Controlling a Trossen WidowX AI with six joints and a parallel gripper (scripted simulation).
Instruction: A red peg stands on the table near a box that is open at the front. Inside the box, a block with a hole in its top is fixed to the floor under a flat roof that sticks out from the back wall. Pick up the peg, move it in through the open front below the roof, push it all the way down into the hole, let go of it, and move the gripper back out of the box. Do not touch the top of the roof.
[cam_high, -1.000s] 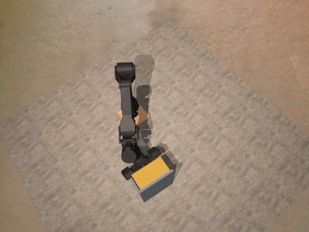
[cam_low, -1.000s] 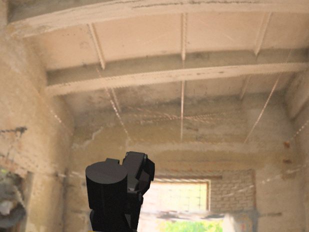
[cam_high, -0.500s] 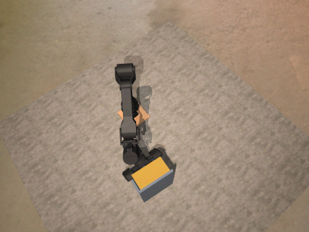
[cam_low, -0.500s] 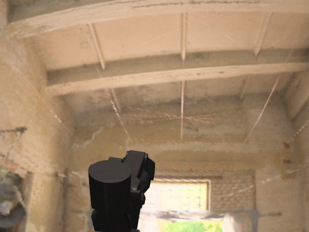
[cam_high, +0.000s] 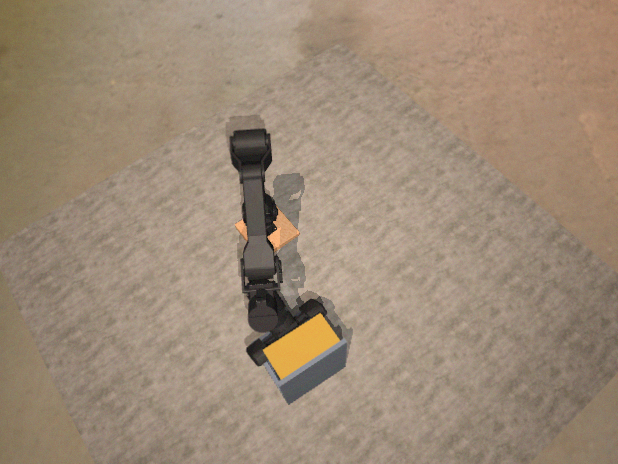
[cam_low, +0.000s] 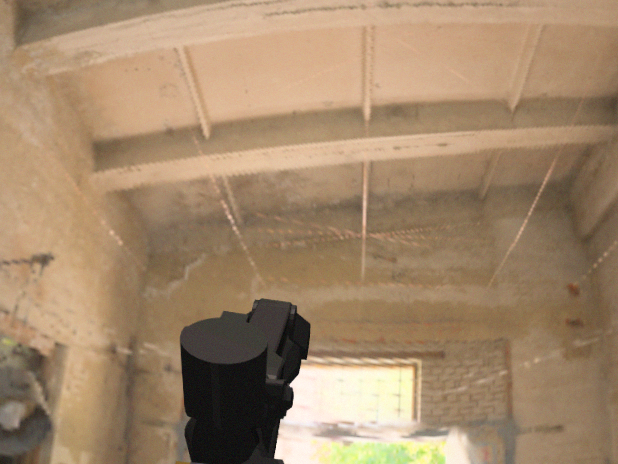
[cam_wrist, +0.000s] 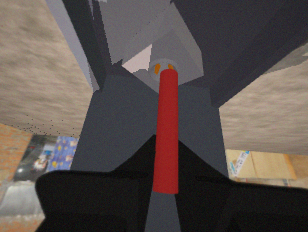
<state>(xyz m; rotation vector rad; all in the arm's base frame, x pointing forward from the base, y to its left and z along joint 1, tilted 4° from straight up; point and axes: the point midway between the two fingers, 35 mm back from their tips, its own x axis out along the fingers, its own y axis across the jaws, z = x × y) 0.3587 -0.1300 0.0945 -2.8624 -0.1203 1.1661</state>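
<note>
The orange roof is 11 cm above my gripper tip. Round my gripper tip: red peg (3 cm behind, 1 cm below).
</note>
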